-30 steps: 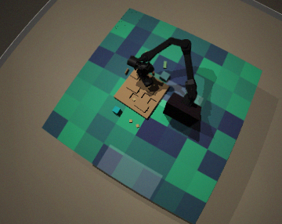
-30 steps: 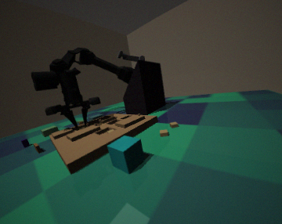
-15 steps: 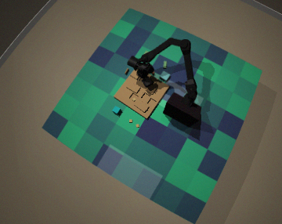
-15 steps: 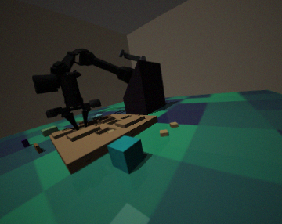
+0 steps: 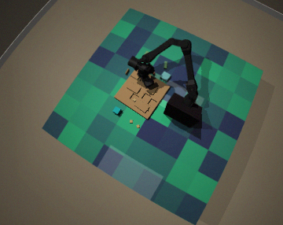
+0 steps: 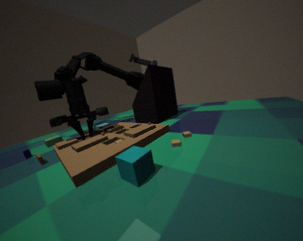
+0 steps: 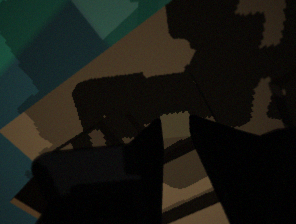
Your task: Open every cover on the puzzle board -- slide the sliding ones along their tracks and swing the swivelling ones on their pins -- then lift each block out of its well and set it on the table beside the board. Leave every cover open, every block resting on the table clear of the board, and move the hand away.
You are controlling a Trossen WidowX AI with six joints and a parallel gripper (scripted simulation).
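My gripper tip is now 110 mm past the light teal block and 120 mm to the left of it. Also, from my gripper tip: green block (110 mm ahead, 190 mm to the right); brown block (150 mm ahead, 20 mm to the left); orange block (20 mm behind, 90 mm to the right).
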